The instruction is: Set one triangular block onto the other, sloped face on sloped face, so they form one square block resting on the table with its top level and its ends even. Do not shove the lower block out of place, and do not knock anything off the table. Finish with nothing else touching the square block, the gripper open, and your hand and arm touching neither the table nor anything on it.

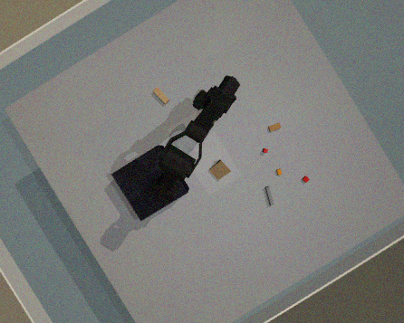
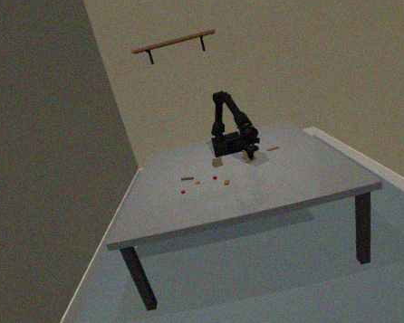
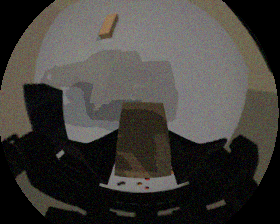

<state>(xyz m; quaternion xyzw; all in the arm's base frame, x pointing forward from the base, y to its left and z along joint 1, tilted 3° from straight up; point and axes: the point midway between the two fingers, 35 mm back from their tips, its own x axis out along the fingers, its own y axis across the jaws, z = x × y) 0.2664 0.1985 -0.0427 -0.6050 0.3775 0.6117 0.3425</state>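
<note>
Now: the tan triangular block 1 cm to the right of my gripper tip and 1 cm above it. Round my gripper tip: grey bar: 10 cm ahead, 40 cm to the right, 3 cm below; orange cube: 18 cm ahead, 32 cm to the right, 3 cm below.
</note>
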